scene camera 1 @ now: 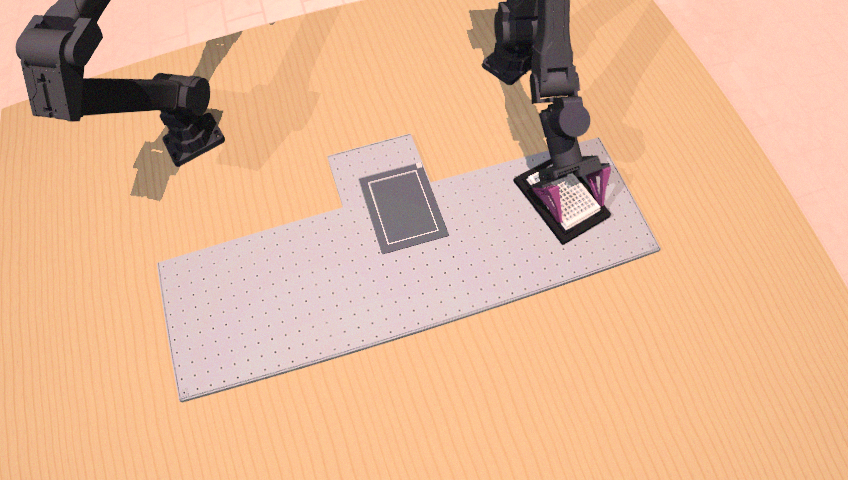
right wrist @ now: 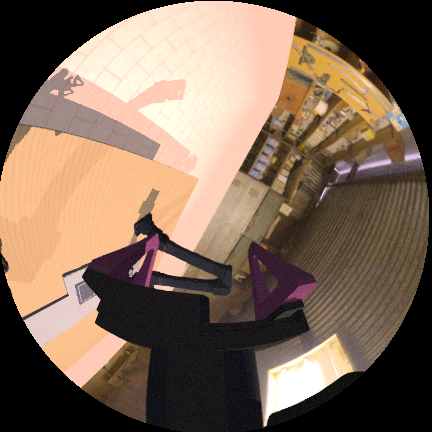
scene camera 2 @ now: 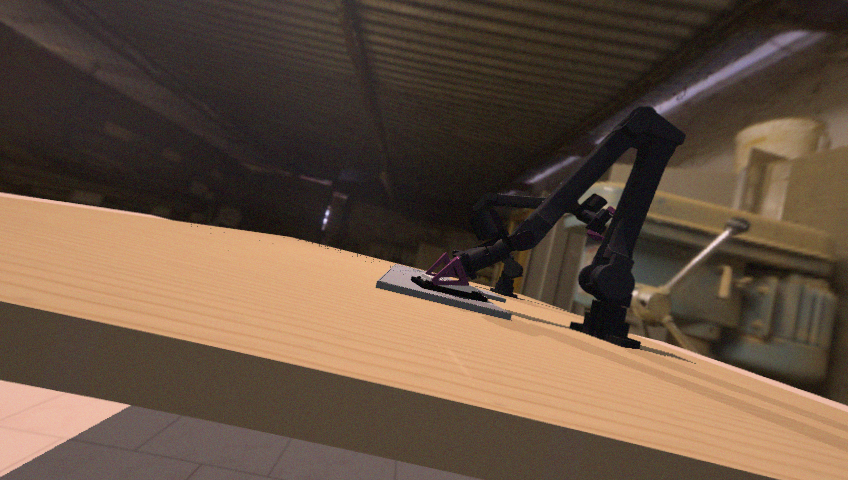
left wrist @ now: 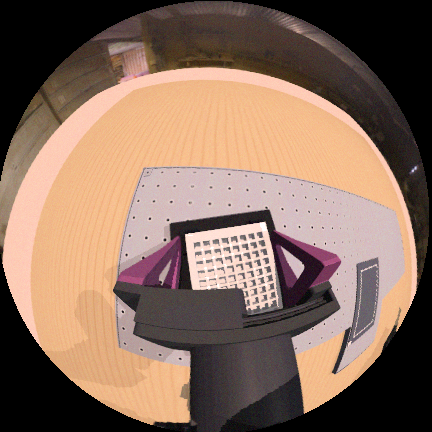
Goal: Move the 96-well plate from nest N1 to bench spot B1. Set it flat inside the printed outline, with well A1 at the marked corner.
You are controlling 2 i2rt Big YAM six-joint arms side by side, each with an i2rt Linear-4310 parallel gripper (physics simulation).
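Frame: origin at the left arm's base, x up, y left, z back, level; metres.
Where they show: left gripper, fingertip midpoint: (scene camera 1: 580, 214) (scene camera 2: 429, 278) (left wrist: 226, 238); right gripper, fingertip midpoint: (right wrist: 204, 242); left arm's base, origin of the base link: (scene camera 1: 511, 63) (right wrist: 142, 223) (scene camera 2: 602, 337); right arm's base, origin of the base link: (scene camera 1: 194, 141) (scene camera 2: 502, 294).
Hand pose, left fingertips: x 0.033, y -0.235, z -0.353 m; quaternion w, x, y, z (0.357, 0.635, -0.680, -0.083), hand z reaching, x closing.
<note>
Each offset is from my left fingertips to the top centre of the thing. "spot": to the spot under its first point. Level surfaces: height alone.
The white 96-well plate @(dx +0.006, dy +0.013, dz +0.051 m) (scene camera 1: 580, 205) (left wrist: 230, 260) sits in the black nest N1 @(dx -0.002, dy +0.013, dz +0.051 m) (scene camera 1: 564, 238) (left wrist: 220, 220) (scene camera 2: 452, 291). My left gripper (scene camera 1: 579, 212) (scene camera 2: 430, 278) (left wrist: 226, 238) is open, with one purple finger on either side of the plate; its body hides part of the plate in the left wrist view. Spot B1 @(spot: dx -0.018, dy -0.214, dz +0.254 m) (scene camera 1: 404, 208) (left wrist: 366, 300) (right wrist: 86, 293) is a dark grey pad with a thin white outline and a white mark @(dx -0.018, dy -0.124, dz +0.301 m) (scene camera 1: 418, 165) by one corner. My right gripper (scene camera 2: 604, 223) (right wrist: 204, 242) is open and empty, raised away from the board.
The perforated grey board (scene camera 1: 297, 297) (scene camera 2: 404, 289) (left wrist: 170, 190) carries the nest and the pad and lies on the wooden table @(dx -0.033 m) (scene camera 1: 416, 404). The right arm (scene camera 1: 124, 96) is at the upper left of scene camera 1, away from the nest.
</note>
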